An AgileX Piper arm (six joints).
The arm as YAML. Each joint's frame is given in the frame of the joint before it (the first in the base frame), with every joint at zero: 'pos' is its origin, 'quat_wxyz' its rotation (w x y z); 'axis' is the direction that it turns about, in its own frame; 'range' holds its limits. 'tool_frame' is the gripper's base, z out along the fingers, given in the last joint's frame.
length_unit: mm
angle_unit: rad
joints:
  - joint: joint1
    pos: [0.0, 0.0, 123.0]
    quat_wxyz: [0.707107, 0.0, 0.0, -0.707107]
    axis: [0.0, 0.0, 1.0]
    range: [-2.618, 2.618]
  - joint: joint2
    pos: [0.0, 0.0, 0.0]
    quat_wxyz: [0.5, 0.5, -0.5, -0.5]
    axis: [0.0, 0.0, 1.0]
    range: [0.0, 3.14]
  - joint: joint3
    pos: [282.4, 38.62, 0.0]
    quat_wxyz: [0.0, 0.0, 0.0, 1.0]
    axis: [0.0, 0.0, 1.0]
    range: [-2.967, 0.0]
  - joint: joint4
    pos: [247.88, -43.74, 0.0]
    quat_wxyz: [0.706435, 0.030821, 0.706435, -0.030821]
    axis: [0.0, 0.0, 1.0]
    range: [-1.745, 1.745]
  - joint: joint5
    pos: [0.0, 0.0, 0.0]
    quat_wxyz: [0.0, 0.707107, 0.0, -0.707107]
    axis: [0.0, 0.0, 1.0]
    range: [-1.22, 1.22]
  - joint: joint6
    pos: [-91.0, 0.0, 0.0]
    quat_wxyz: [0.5, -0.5, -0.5, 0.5]
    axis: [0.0, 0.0, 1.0]
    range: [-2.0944, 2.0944]
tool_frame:
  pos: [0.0, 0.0, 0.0]
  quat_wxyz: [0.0, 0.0, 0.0, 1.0]
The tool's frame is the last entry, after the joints.
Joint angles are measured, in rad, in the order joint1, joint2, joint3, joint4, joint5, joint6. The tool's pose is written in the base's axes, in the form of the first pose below.
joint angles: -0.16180 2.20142 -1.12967 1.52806 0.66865 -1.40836
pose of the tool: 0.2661 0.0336 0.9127 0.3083 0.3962 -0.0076 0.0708
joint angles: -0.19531 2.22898 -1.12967 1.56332 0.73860 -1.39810
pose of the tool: 0.2597 0.0629 0.9005 0.3431 0.3946 -0.0156 0.0645
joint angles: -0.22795 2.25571 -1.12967 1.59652 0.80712 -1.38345
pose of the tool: 0.2543 0.0928 0.8858 0.3769 0.3929 -0.0237 0.0590
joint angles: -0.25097 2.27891 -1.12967 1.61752 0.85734 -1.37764
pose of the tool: 0.2499 0.1113 0.8745 0.4005 0.3911 -0.0293 0.0537
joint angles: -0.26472 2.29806 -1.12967 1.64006 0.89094 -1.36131
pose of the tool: 0.2447 0.1327 0.8644 0.4188 0.3902 -0.0326 0.0491
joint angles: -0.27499 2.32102 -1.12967 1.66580 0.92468 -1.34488
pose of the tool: 0.2381 0.1546 0.8532 0.4376 0.3893 -0.0347 0.0434
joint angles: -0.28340 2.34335 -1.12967 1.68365 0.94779 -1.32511
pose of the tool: 0.2294 0.1754 0.8444 0.4512 0.3880 -0.0365 0.0370
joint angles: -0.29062 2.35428 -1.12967 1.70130 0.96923 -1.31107
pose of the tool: 0.2267 0.1906 0.8354 0.4630 0.3877 -0.0383 0.0348
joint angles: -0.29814 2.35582 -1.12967 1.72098 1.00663 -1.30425
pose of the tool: 0.2301 0.1982 0.8228 0.4803 0.3881 -0.0397 0.0376
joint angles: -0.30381 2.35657 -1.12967 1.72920 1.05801 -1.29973
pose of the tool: 0.2313 0.1967 0.8096 0.5023 0.3878 -0.0395 0.0413
